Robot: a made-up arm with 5 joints.
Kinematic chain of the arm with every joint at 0, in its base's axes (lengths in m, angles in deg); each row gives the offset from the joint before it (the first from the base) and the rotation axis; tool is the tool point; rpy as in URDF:
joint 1: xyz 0.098 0 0.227 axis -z
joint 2: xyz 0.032 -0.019 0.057 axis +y
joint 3: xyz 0.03 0 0.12 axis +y
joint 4: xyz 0.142 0 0.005 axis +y
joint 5: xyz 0.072 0.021 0 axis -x
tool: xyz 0 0 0 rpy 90 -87.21 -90
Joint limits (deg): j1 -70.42..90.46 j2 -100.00..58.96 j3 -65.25..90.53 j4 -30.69..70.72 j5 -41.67..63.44
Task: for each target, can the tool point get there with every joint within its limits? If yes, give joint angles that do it. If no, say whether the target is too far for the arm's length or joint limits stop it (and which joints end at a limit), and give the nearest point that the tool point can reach.
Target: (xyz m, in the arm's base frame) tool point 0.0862 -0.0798 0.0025
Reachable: no: joint limits stop it (at a limit: joint 1, joint 2) | nearest point 0.0992 -0.1040 0.1112 | short by 0.112 m
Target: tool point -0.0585 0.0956 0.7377
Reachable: no: too far | nearest point 0.0020 0.0587 0.5885 | short by 0.165 m
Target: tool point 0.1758 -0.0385 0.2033
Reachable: yes | joints 27.64 19.49 55.98 63.10 27.70
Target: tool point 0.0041 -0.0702 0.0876
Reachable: no: joint limits stop it (at a limit: joint 1, joint 2) | nearest point 0.0993 -0.0812 0.1175 | short by 0.100 m
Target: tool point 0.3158 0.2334 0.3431
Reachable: yes | joints -46.62 25.71 -7.30 -21.68 40.36
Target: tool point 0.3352 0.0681 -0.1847
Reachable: no: too far | nearest point 0.2811 0.0526 0.1099 | short by 0.300 m
